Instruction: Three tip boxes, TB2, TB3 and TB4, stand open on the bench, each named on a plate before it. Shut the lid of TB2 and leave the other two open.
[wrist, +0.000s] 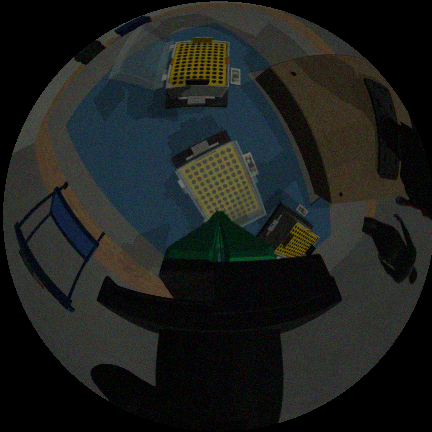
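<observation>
The gripper (218, 216) is visible here, and the same view shows a clear lid (220, 179) together with a blue mat (125, 137).
</observation>
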